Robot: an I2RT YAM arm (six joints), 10 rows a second.
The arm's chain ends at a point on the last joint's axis. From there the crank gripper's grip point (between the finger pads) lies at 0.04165 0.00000 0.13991 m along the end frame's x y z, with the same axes.
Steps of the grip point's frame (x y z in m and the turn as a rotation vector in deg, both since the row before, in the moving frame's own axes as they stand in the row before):
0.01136 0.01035 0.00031 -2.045 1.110 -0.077
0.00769 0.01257 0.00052 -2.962 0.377 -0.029
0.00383 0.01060 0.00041 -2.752 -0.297 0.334
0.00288 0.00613 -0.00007 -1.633 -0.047 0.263
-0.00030 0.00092 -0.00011 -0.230 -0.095 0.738
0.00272 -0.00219 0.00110 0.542 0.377 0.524
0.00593 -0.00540 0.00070 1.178 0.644 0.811
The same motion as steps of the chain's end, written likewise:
0.00865 0.00543 0.00123 -2.045 1.110 -0.077
0.00677 0.00537 0.00098 -2.962 0.377 -0.029
0.00458 0.00364 0.00036 -2.752 -0.297 0.334
0.00300 0.00195 -0.00004 -1.633 -0.047 0.263
-0.00006 -0.00018 -0.00018 -0.230 -0.095 0.738
0.00180 -0.00125 0.00138 0.542 0.377 0.524
0.00434 -0.00313 0.00120 1.178 0.644 0.811

